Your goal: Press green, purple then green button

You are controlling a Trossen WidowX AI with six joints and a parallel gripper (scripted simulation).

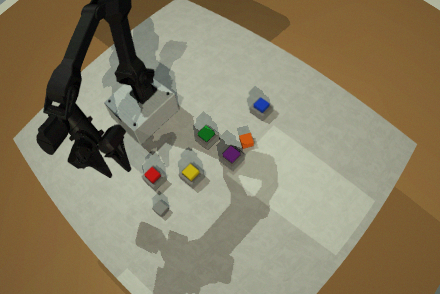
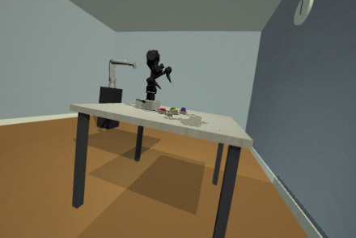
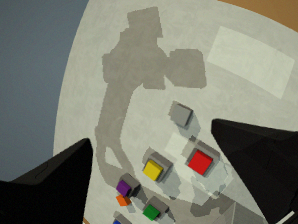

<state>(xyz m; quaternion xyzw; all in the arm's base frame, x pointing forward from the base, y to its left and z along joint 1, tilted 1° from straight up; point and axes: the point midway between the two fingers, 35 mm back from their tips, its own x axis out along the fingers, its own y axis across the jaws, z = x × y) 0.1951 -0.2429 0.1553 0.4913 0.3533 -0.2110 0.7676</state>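
Now: the green button 27 cm to the left of my gripper tip and 17 cm below it. From my gripper tip the other things lie so: red button (17 cm below, 8 cm to the left, 3 cm behind); yellow button (17 cm below, 15 cm to the left, 4 cm ahead); grey block (20 cm below, 4 cm ahead, 3 cm to the left).
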